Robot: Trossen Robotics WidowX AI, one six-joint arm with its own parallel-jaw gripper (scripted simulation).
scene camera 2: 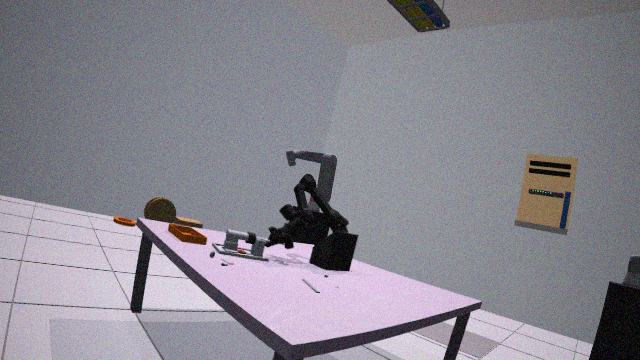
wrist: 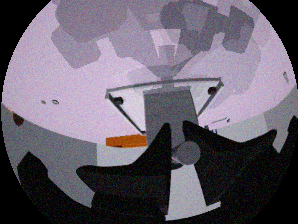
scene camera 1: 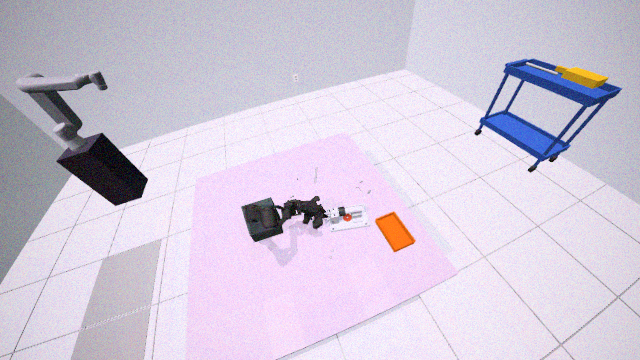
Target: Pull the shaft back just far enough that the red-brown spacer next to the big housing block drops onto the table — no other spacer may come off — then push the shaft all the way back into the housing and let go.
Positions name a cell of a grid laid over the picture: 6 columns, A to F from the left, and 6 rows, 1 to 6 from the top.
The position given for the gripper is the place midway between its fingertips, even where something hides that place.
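Visible: an orange tray (scene camera 1: D4); the gripper (wrist: D4).
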